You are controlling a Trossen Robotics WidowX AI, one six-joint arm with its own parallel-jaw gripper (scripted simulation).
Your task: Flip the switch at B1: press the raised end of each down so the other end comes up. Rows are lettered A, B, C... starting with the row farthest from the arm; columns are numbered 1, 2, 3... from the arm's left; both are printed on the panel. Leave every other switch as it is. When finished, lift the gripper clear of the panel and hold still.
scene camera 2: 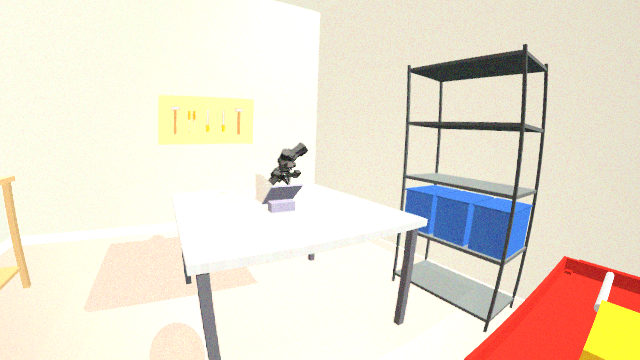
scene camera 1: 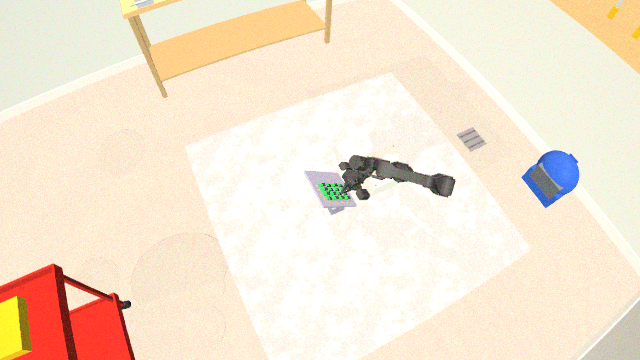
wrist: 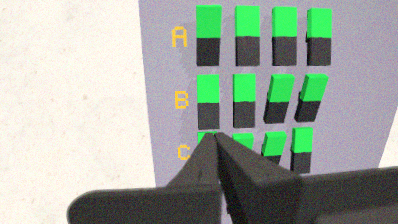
Observation:
My gripper is shut, with nothing in its grasp. Also in view: a B1 switch.

